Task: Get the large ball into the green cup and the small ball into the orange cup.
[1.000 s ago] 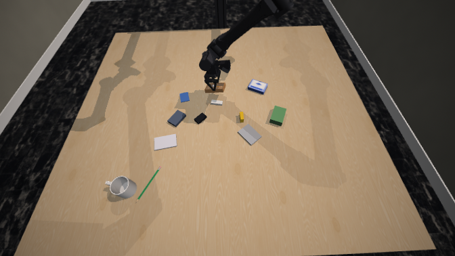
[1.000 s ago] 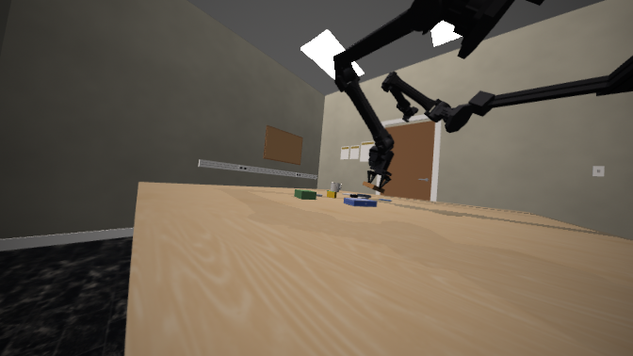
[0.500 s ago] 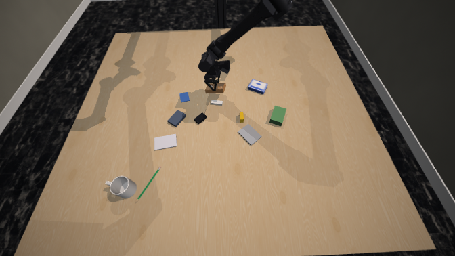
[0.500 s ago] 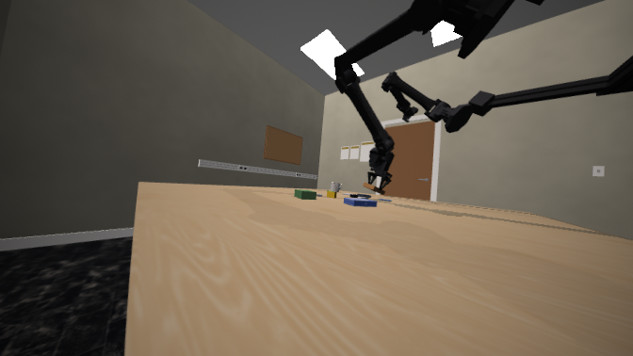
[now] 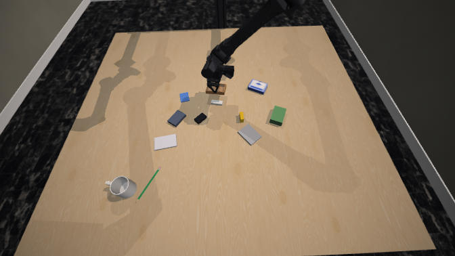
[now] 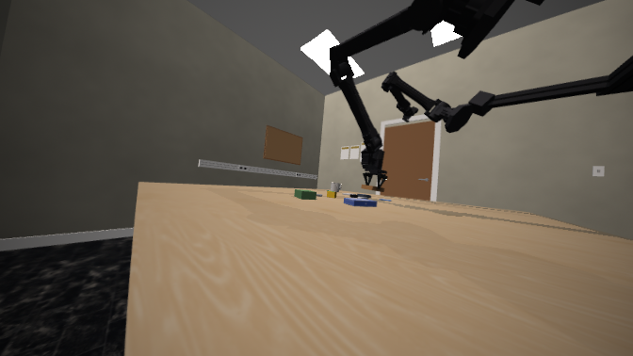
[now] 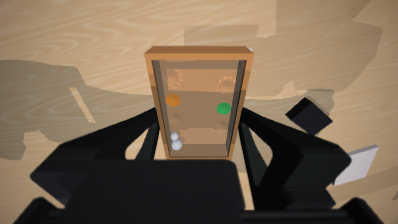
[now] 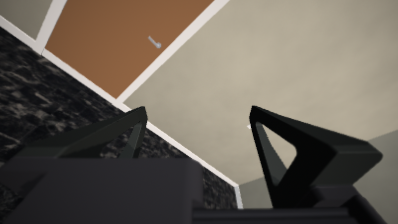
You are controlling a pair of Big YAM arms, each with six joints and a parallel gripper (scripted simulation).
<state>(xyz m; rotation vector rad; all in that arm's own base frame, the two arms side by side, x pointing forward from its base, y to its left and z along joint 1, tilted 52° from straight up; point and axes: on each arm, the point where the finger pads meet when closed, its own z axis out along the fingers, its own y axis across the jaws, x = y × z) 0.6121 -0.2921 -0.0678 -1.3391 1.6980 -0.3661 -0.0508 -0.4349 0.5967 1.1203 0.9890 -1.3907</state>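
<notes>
The covered wooden puzzle is 20 mm below my left hand. The rest, counted from my left hand: black block 150 mm ahead, 110 mm to the right, 70 mm below; white block 70 mm below, 50 mm ahead, 10 mm to the right; yellow block 180 mm ahead, 120 mm to the left, 60 mm below.
</notes>
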